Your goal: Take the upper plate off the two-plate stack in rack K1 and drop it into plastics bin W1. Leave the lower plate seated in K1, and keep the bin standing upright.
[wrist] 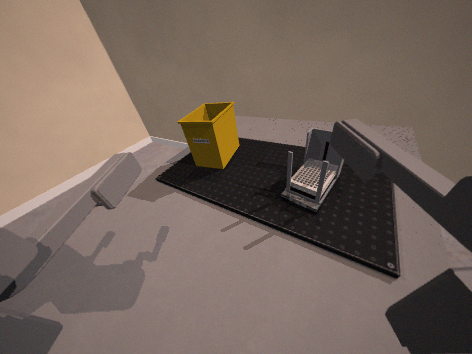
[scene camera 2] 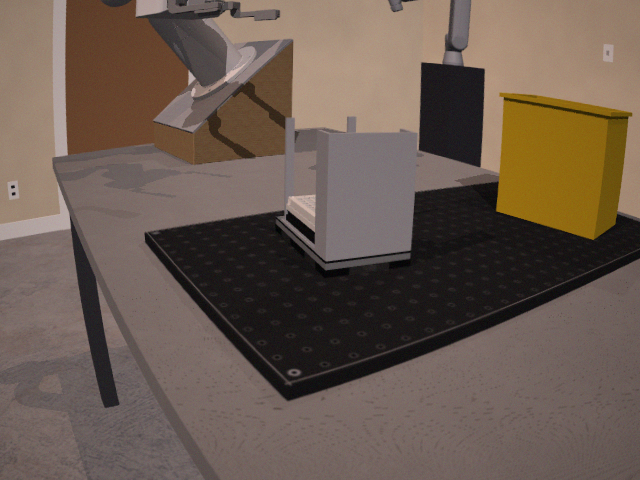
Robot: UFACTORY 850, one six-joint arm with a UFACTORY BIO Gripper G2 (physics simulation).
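Note:
Rack K1 [scene camera 2: 369, 196] [wrist: 317, 142] is grey, with a tall panel on one side and thin corner posts, and stands upright. White gridded plate material [scene camera 2: 301, 203] [wrist: 314, 175] sits low inside it; the two plates cannot be told apart, and the panel hides part of them in the scene view. Plastics bin W1 [scene camera 2: 558, 165] [wrist: 226, 142] is yellow, open-topped and upright, apart from the rack. My gripper [scene camera 2: 248, 10] [wrist: 237, 165] is open and empty, high above the table and away from the rack; both fingers show in the wrist view.
A black board [scene camera 2: 336, 320] [wrist: 250, 200] with a hole pattern carries the rack and bin on the grey table [scene camera 2: 465, 403] [wrist: 225, 300]. My arm's wedge-shaped wooden base [scene camera 2: 258, 113] stands at the table's back. Another arm [scene camera 2: 459, 25] stands on a black pedestal [scene camera 2: 451, 113] behind.

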